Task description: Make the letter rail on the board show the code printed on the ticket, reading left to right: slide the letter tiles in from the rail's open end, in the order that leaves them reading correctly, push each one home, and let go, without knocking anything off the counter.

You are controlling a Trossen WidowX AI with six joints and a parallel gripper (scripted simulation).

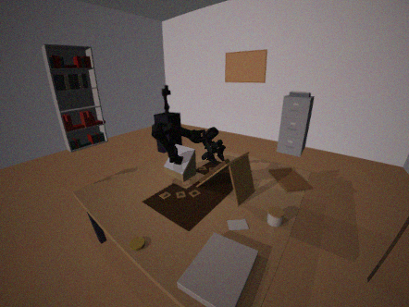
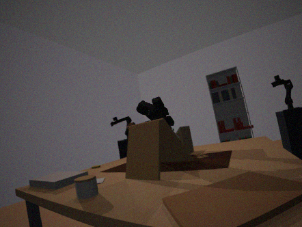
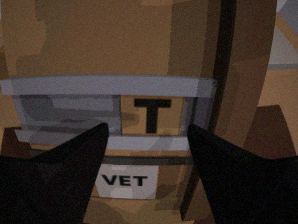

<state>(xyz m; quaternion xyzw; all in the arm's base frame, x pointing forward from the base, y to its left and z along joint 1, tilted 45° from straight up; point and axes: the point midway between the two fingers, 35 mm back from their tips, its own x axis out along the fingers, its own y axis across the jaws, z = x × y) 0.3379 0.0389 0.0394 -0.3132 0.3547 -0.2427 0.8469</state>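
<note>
Right now my gripper tip is 20 mm short of the tile marked t, 10 mm to the left of it and 20 mm above it. From my gripper tip the other things lie so: dark mat (150 mm behind, 10 mm to the right, 190 mm below); white ticket (40 mm behind, 30 mm to the left, 90 mm below); tile marked v (180 mm behind, 200 mm to the right, 190 mm below).
</note>
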